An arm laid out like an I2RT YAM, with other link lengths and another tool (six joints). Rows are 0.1 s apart.
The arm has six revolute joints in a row. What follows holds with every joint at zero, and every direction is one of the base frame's. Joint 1 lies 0.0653 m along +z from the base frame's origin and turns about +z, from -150 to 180 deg. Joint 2 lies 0.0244 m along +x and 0.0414 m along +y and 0.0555 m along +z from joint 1 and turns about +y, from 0 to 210 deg. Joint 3 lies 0.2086 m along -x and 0.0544 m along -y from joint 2 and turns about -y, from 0 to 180 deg. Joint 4 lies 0.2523 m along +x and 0.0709 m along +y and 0.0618 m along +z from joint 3 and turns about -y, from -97 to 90 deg. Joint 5 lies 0.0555 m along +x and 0.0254 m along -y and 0.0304 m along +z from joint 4 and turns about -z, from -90 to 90 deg. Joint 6 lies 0.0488 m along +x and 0.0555 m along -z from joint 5 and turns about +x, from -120 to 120 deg. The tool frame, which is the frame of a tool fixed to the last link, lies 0.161 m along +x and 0.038 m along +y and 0.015 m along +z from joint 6; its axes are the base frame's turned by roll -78.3, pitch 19 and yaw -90 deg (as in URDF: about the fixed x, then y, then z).
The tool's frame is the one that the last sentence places.
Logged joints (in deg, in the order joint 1, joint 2, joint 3, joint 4, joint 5, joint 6), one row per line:
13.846, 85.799, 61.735, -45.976, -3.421, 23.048
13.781, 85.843, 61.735, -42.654, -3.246, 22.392
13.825, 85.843, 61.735, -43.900, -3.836, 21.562
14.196, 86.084, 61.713, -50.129, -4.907, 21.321
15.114, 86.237, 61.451, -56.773, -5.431, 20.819
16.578, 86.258, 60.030, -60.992, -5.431, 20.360
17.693, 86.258, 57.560, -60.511, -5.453, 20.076
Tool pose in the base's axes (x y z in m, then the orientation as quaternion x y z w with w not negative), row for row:
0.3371, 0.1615, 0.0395, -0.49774, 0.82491, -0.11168, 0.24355
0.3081, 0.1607, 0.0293, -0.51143, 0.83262, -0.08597, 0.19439
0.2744, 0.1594, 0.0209, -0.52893, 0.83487, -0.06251, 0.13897
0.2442, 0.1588, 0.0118, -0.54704, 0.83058, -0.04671, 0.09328
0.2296, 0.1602, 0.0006, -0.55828, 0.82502, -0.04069, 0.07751
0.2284, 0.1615, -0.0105, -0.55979, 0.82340, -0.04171, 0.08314
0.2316, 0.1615, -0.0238, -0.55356, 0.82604, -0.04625, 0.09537
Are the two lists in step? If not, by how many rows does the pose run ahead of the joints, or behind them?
The pose runs 2 rows ahead of the joints: the pose in row i belongs to the joints in row i + 2.
